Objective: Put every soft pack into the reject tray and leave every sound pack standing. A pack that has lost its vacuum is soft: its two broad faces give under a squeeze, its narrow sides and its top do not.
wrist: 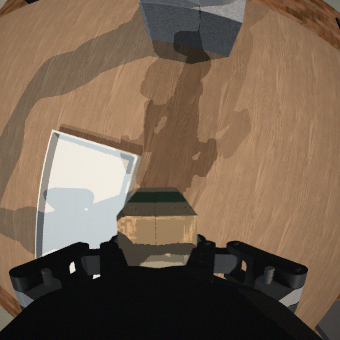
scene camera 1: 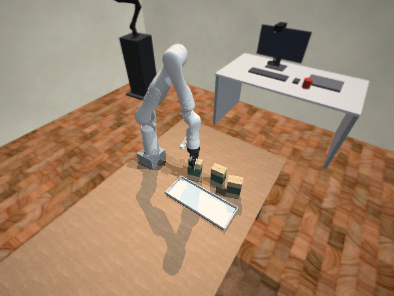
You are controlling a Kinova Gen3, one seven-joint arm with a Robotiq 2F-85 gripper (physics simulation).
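Pixels of known places: gripper, between the fingertips: (wrist: pixel 157 240) (scene camera 1: pixel 194 166); arm's base, origin of its link: (scene camera 1: pixel 152 151).
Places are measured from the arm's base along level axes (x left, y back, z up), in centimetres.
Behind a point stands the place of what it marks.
Note:
Three tan-topped packs with dark green lower parts stand upright in a row in the scene view: the nearest pack to the robot base (scene camera 1: pixel 198 170) (wrist: pixel 157 230), the middle pack (scene camera 1: pixel 218 175) {x -0.8, y -47.9, z 2.6 cm} and the far pack (scene camera 1: pixel 235 186) {x -3.8, y -59.4, z 2.8 cm}. My gripper (scene camera 1: pixel 193 162) {x -0.2, y -31.8, z 1.1 cm} (wrist: pixel 157 240) {x -0.2, y -31.8, z 1.1 cm} points down over the pack nearest the base and is shut on it, with one finger against each side in the wrist view. The fingertips are partly hidden, and no denting of the held faces can be made out. The white reject tray (scene camera 1: pixel 201 201) {x -14.8, y -44.1, z -8.0 cm} (wrist: pixel 85 175) {x -13.0, y -28.9, z -7.9 cm} lies beside the row, with no pack in it in the scene view.
The robot's grey base block (scene camera 1: pixel 151 158) {x -6.1, y -3.7, z 0.2 cm} (wrist: pixel 192 25) {x -0.9, y -5.9, z -3.2 cm} stands on the brown table top (scene camera 1: pixel 110 220) {x -47.9, y -6.1, z -8.3 cm}. The middle and far packs stand close together. A white desk (scene camera 1: pixel 240 67) with a monitor (scene camera 1: pixel 283 44) and a red cup (scene camera 1: pixel 307 83) is behind.

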